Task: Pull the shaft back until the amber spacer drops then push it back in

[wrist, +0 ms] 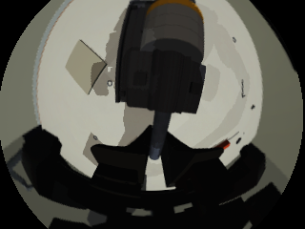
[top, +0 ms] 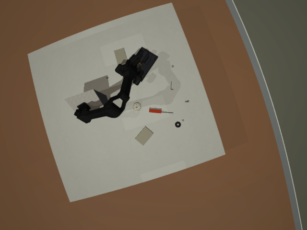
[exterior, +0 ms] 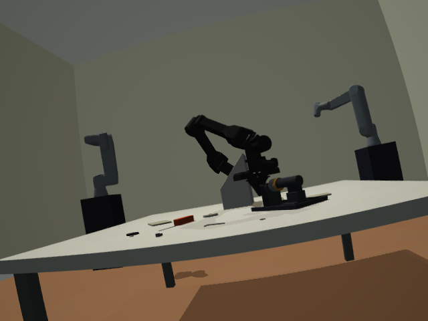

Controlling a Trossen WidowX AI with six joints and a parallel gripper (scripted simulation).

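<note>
The dark shaft is 40 mm ahead of my gripper tip, 20 mm to the left of it and 30 mm above it. Also, from my gripper tip: red-handled screwdriver: 100 mm ahead, 320 mm to the right, 40 mm below; black fixture plate: 120 mm ahead, 80 mm to the left; amber spacer: 100 mm ahead, 60 mm to the left, 30 mm above.
</note>
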